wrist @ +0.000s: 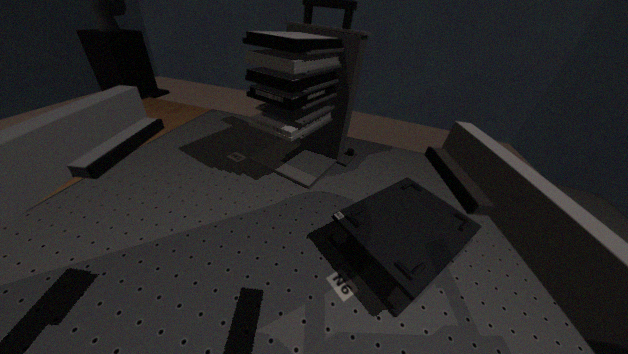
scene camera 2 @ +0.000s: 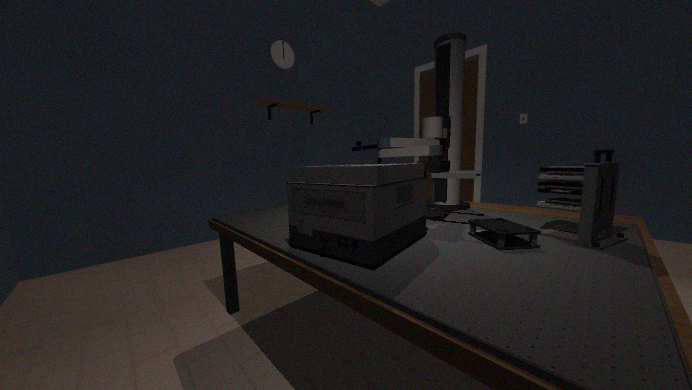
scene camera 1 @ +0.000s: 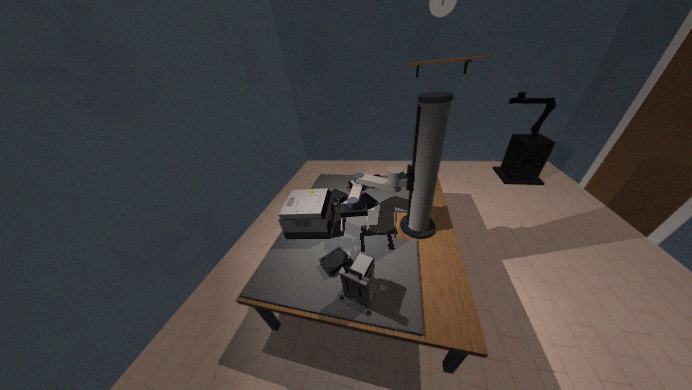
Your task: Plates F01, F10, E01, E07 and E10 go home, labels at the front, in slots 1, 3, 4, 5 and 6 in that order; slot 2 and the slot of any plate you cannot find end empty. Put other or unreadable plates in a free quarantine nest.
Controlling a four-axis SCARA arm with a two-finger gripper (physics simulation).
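Frame: origin at the arm's base, x left, y back, z up, level; millimetres.
Seen in the pictures: gripper, fingertip midpoint: (wrist: 298,121) (scene camera 2: 478,174) (scene camera 1: 355,230); arm's base, link origin: (scene camera 2: 445,206) (scene camera 1: 417,226).
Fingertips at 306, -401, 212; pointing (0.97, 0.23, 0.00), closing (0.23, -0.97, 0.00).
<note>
Pixels of each thing's middle, then the offset from my fingertips to it, as dx, dy, dz. "spot": a spot on its surface instead.
- plate hotel's grey upright panel, surface spot: (wrist: 351,95) spot: +291, -7, -61
- dark raised nest, body centre: (wrist: 404,231) (scene camera 2: 500,231) (scene camera 1: 334,260) +112, -124, -172
- boxy instrument, body centre: (scene camera 2: 360,203) (scene camera 1: 308,213) -211, -416, -76
My gripper (scene camera 1: 357,223) (wrist: 298,121) is open and empty, its two pale fingers wide apart above the mat. It is mostly hidden behind the instrument in scene camera 2. The plate hotel's grey upright panel (scene camera 1: 356,287) (scene camera 2: 599,200) (wrist: 351,95) stands beyond the gripper, with a handle on top. Several plates are stacked on its open side in the wrist view: a black one (wrist: 292,42) at the top, a white one (wrist: 272,61) under it, and darker and pale ones lower down. Their labels are too small or dim to read. A dark raised nest (scene camera 1: 335,260) (scene camera 2: 504,226) (wrist: 405,235), labelled N6, has a bare top.
A boxy instrument (scene camera 1: 305,212) (scene camera 2: 332,205) stands at the table's side. The arm's column (scene camera 1: 429,165) (scene camera 2: 455,110) rises at the opposite side. Dark, partly hidden items lie beyond the gripper in scene camera 1. A black cabinet (scene camera 1: 527,156) (wrist: 115,60) with a jointed arm stands off the table.
</note>
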